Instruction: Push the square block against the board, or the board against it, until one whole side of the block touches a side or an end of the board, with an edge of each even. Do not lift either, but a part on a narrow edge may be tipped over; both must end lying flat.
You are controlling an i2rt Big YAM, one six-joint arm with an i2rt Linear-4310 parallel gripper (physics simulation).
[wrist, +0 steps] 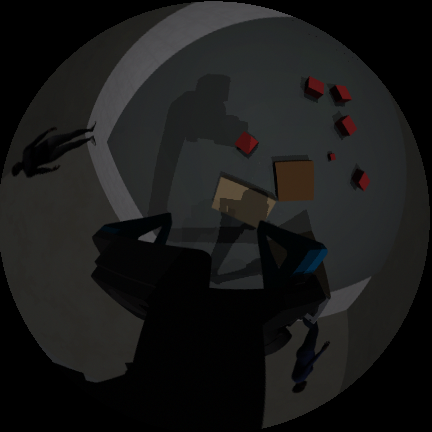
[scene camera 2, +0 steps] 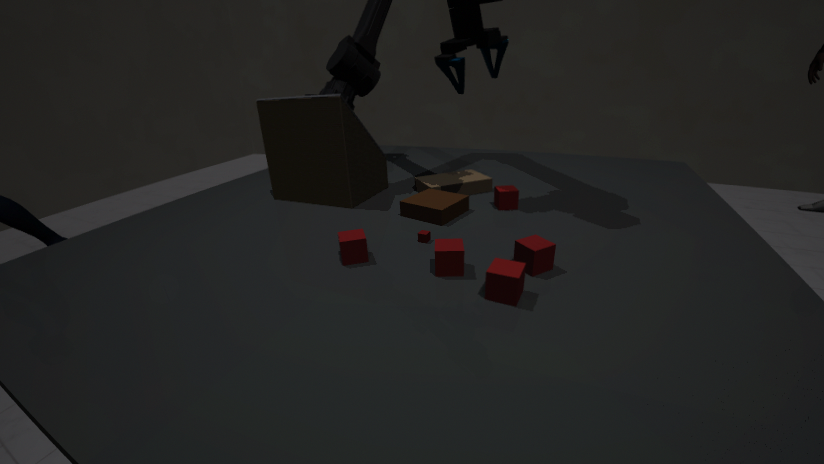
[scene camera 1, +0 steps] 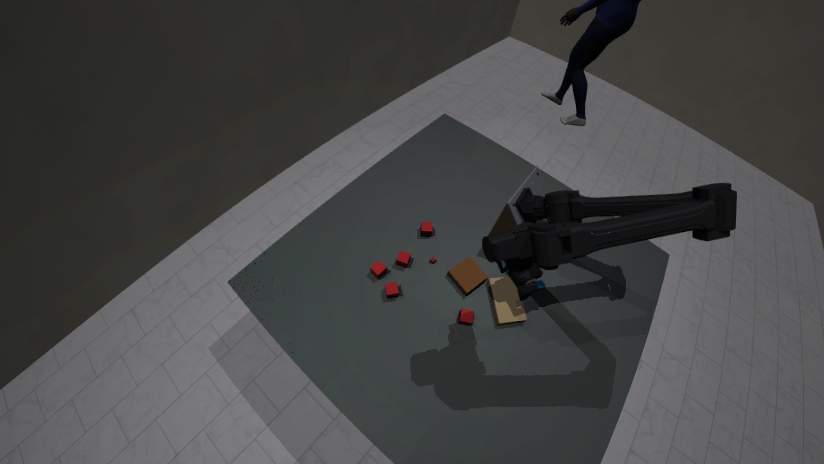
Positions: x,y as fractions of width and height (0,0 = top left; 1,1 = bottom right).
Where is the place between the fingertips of the gripper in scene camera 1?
0.62,0.62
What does the tan board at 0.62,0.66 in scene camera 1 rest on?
The table.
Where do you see a brown square block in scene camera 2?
At 0.53,0.45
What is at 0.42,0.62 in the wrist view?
The gripper.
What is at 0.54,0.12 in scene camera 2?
The gripper.
